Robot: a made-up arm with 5 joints.
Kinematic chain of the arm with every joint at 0, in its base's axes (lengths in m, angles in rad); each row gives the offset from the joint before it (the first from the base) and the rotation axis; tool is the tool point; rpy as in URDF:
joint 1: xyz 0.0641 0 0.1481 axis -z
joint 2: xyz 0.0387 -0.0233 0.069 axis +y
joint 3: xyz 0.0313 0 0.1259 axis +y
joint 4: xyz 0.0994 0 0.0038 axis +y
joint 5: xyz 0.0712 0.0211 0 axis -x
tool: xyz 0 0 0 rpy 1.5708 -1.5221 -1.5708
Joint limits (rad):
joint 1: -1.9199..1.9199
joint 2: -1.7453..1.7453
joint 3: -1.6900..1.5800
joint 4: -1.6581..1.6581
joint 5: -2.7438..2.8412
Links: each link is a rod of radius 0.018 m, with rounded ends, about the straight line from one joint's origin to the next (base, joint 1, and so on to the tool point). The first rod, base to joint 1, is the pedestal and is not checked.
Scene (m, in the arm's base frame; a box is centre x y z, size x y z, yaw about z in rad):
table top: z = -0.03
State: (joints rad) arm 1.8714 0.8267 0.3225 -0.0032 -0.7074
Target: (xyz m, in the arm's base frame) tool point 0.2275 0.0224 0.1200
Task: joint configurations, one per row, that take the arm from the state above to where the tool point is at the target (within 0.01 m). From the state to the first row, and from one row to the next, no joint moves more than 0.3 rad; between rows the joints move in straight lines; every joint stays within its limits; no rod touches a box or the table.
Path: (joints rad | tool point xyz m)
1: 1.5827 0.8145 0.3729 0.0211 -0.7074 | 0.0593 -0.2177 0.1234
2: 1.2940 0.8023 0.4233 0.0454 -0.7074 | 0.1192 -0.2018 0.1218
3: 1.0053 0.7901 0.4737 0.0697 -0.7074 | 0.1697 -0.1705 0.1207
4: 0.7166 0.7779 0.5241 0.0940 -0.7074 | 0.2073 -0.1276 0.1199
5: 0.4278 0.7657 0.5745 0.1183 -0.7074 | 0.2296 -0.0779 0.1195
6: 0.1391 0.7535 0.6249 0.1426 -0.7074 | 0.2361 -0.0263 0.1196
7: -0.1496 0.7413 0.6754 0.1669 -0.7074 | 0.2275 0.0224 0.1200

